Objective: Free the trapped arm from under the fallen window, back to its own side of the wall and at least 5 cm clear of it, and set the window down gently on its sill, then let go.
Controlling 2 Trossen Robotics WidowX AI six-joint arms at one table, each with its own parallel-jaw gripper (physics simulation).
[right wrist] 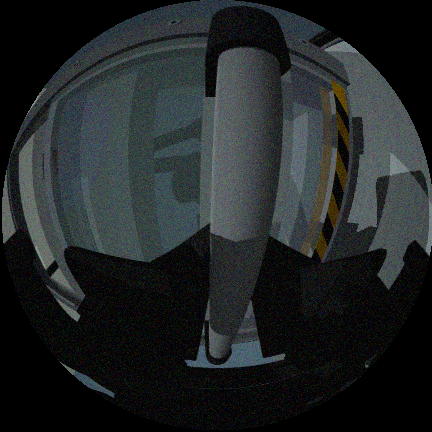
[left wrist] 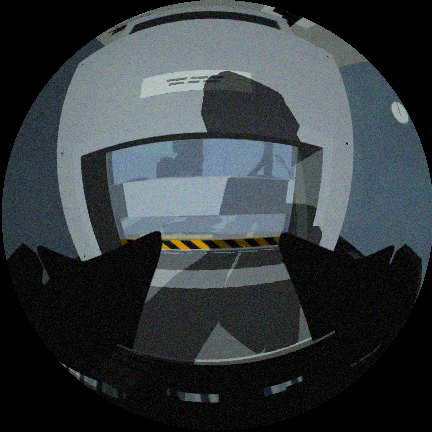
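My left gripper is open and empty. It faces the pale wall from one side, with its fingertips in front of the opening; the exact gap cannot be told. The clear window shows in the opening. A yellow and black striped strip runs along the opening's lower edge. My right gripper is shut on the window's thick grey handle bar, which has a black end mount. Whether the window touches the sill cannot be told.
A white label and a dark arm shadow lie on the wall above the opening. A dark slot runs near the wall's top. A round white disc shows on the blue background at the right of the left wrist view.
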